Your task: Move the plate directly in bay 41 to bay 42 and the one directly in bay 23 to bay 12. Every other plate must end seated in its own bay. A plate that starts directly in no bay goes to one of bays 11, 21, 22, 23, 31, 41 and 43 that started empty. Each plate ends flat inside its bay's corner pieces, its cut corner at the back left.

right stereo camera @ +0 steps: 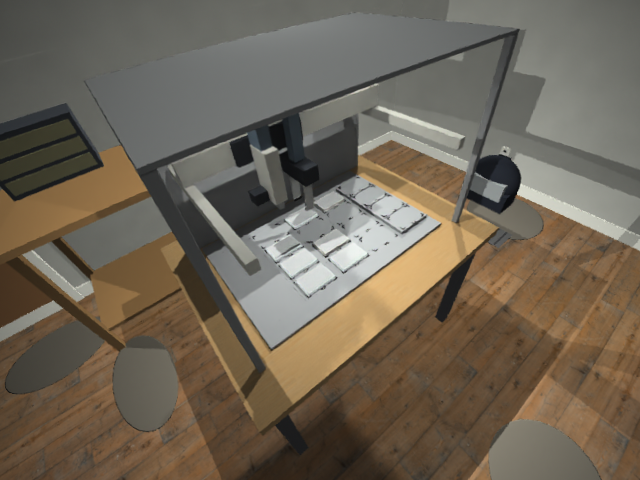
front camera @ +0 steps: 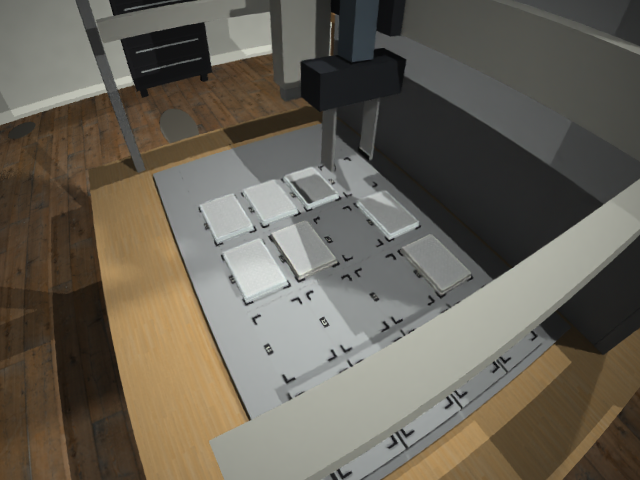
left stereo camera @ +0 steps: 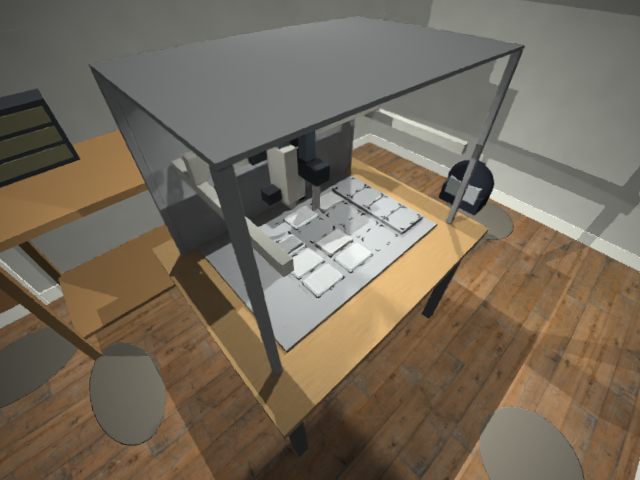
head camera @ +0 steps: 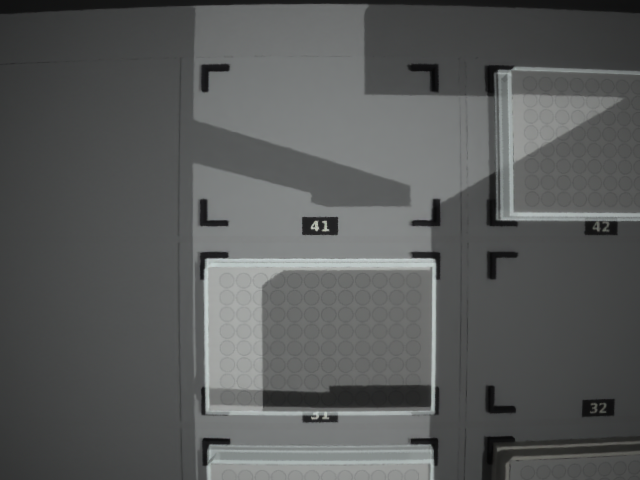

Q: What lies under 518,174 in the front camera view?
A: A grey wall.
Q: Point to a roof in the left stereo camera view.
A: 228,99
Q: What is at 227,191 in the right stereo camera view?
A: A grey wall.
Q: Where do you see a bay 41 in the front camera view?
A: At 349,178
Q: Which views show my gripper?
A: The right stereo camera view, the front camera view and the left stereo camera view only.
